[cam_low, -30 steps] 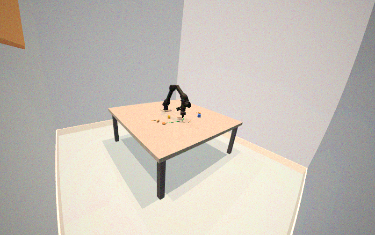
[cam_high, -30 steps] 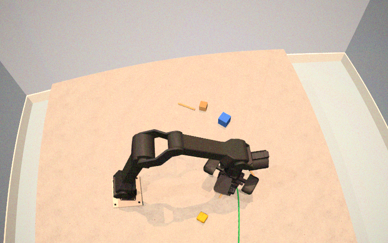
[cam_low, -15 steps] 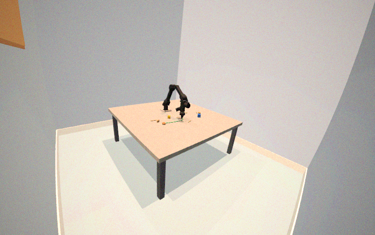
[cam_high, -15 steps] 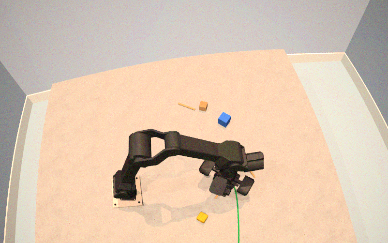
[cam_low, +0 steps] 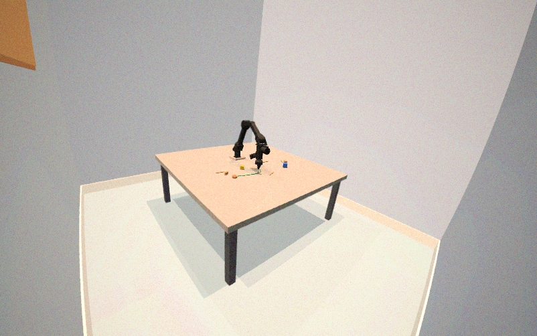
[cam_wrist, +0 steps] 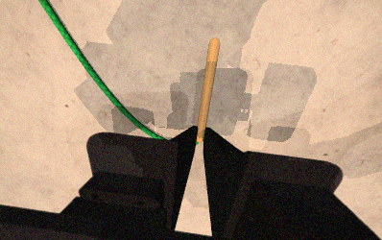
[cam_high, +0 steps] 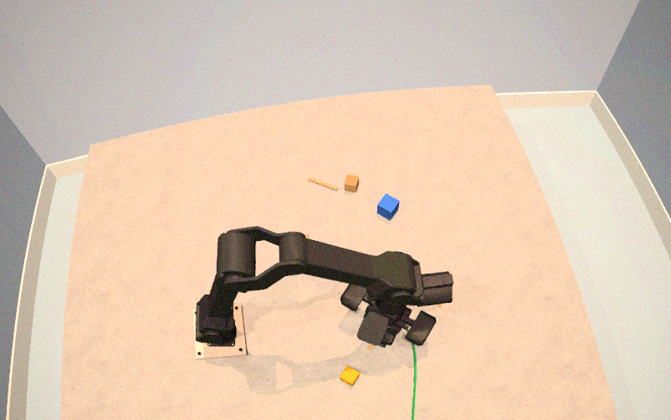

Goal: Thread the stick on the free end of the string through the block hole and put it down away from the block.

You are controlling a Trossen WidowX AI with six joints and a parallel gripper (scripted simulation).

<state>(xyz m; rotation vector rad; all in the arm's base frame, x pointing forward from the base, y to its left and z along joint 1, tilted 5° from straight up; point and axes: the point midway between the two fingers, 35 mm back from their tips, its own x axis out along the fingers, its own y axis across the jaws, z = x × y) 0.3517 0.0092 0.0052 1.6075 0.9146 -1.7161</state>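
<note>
Now: gripper tip 80 mm past the yellow wooden block and 110 mm to the left of it. Round my gripper tip: round wooden button 50 mm ahead, 250 mm to the right, 10 mm below; then blue cube 30 mm ahead, 280 mm to the left, 10 mm above; then orange wedge-like piece 20 mm behind, 290 mm to the right.
</note>
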